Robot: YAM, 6 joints.
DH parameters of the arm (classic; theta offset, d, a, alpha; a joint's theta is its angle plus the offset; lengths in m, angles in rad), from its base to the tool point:
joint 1: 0 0.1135 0.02 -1.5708
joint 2: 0 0 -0.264 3.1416
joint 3: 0.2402 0 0.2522 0
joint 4: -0.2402 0 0.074 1.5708
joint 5: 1.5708 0 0 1.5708
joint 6: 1.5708 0.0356 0 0
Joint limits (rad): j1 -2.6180..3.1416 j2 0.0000..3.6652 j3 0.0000..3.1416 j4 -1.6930..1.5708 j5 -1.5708..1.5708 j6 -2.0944..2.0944
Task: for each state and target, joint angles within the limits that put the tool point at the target. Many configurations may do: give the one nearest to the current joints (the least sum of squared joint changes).
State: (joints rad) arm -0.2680 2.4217 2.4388 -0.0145 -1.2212 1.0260
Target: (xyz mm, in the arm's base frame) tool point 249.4 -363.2 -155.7
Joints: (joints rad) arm -1.0444 3.0463 1.8315 -0.1835 -1.1993 1.0260
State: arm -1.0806 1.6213 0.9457 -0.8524 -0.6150 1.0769
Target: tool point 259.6 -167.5 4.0
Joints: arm -0.6391 2.2901 1.0757 -0.6249 -0.6109 1.0769
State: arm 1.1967 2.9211 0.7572 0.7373 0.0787 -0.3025
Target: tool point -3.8 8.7 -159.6
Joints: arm 1.2593 3.3138 0.5118 0.6264 -0.1775 -0.3025
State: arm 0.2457 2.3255 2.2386 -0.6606 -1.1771 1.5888
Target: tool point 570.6 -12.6 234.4
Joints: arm -0.0770 2.5749 2.4469 -0.4420 -1.0763 1.5888
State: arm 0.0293 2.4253 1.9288 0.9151 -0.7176 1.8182
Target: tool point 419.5 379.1 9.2
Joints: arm 0.6939 2.8607 1.9093 0.8239 -0.7078 1.8182
